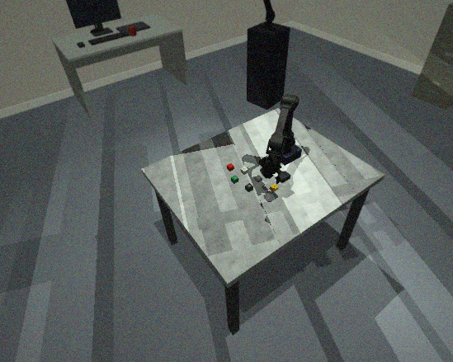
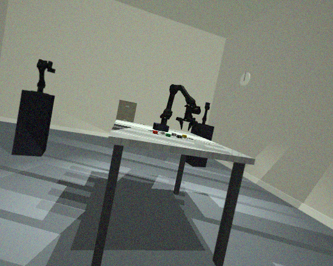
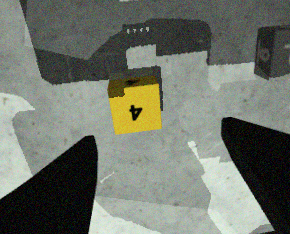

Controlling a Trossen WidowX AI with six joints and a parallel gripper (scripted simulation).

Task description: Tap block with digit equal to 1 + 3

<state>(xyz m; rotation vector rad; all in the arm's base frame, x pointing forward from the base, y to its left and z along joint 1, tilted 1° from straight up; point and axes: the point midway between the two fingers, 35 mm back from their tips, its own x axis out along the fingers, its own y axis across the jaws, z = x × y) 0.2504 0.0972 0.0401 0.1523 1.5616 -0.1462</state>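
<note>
Now: gripper tip 1 cm to the right of the yellow block and 5 cm above it. Also, from my gripper tip: black block: 9 cm ahead, 9 cm to the right, 5 cm below; white block: 20 cm to the right, 5 cm below; grey block: 10 cm to the right, 5 cm below.
</note>
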